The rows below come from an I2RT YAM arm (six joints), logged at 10 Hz.
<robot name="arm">
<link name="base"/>
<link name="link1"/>
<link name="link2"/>
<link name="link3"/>
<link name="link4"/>
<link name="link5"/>
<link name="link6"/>
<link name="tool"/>
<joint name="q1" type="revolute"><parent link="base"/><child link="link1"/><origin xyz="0.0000 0.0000 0.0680" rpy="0.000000 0.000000 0.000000"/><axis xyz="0 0 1"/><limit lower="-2.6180" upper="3.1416"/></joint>
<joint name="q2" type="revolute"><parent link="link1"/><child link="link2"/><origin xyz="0.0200 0.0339 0.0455" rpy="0.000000 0.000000 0.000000"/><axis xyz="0 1 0"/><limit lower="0.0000" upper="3.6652"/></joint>
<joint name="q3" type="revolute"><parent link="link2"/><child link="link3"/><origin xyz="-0.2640 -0.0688 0.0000" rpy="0.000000 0.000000 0.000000"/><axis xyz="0 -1 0"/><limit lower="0.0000" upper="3.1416"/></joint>
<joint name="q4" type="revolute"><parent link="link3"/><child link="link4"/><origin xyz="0.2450 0.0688 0.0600" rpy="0.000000 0.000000 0.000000"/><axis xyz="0 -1 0"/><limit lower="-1.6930" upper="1.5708"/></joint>
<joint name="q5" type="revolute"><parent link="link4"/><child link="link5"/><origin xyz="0.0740 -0.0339 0.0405" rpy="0.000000 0.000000 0.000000"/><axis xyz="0 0 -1"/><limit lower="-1.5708" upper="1.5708"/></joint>
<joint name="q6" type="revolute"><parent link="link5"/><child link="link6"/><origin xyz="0.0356 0.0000 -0.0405" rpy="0.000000 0.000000 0.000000"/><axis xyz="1 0 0"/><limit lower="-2.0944" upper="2.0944"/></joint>
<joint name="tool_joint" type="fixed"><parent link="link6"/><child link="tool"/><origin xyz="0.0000 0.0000 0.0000" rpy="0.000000 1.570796 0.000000"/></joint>
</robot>
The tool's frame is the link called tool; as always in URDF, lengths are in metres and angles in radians.
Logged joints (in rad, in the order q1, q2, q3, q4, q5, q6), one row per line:
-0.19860, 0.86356, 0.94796, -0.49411, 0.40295, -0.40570
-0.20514, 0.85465, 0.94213, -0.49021, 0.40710, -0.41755
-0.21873, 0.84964, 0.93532, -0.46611, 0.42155, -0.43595
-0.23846, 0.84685, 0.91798, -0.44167, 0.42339, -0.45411
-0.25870, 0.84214, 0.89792, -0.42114, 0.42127, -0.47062
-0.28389, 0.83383, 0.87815, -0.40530, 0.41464, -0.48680
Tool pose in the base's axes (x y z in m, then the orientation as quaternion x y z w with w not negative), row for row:
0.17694, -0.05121, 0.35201, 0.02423, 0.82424, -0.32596, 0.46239
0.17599, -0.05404, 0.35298, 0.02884, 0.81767, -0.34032, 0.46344
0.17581, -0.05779, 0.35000, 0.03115, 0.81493, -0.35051, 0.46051
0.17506, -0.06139, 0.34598, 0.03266, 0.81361, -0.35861, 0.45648
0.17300, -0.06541, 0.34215, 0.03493, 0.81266, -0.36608, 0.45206
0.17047, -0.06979, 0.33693, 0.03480, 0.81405, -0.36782, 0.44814
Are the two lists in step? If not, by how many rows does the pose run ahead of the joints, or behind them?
The pose runs 1 row ahead of the joints: the pose in row i belongs to the joints in row i + 1.
